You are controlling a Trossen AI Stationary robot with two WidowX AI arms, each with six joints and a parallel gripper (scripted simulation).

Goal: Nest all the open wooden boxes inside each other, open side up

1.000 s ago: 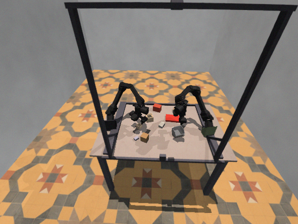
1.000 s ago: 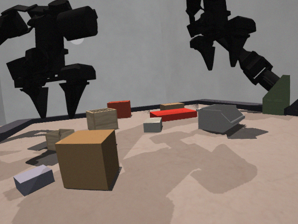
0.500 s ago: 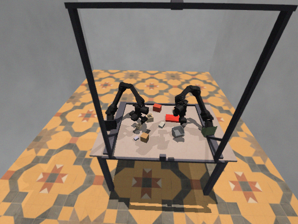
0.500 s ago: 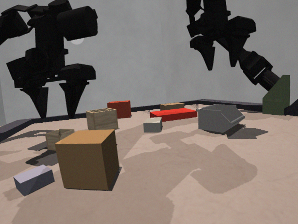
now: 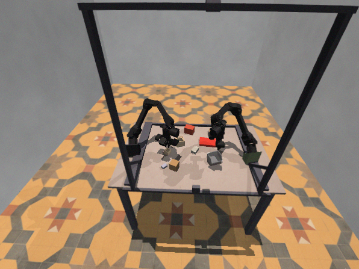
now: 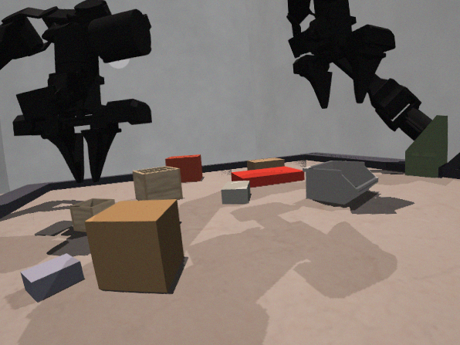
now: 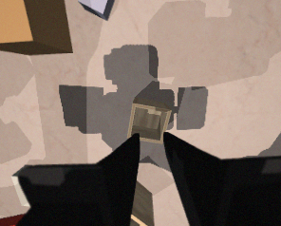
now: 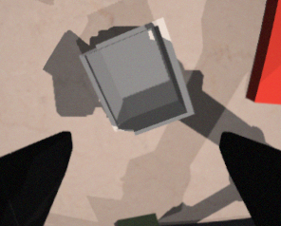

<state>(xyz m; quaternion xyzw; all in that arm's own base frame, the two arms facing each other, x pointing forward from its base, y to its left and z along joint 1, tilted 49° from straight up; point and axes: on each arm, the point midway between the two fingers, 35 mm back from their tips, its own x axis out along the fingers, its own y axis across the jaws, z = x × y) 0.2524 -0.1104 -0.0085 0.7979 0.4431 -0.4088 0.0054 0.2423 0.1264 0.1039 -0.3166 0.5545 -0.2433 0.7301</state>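
My left gripper is now 90 mm above the small wooden box. Also, from my left hand: orange cube: 150 mm behind, 70 mm to the right, 70 mm below; then white block: 230 mm to the right, 90 mm below, 40 mm ahead; then lavender block: 150 mm behind, 90 mm below.
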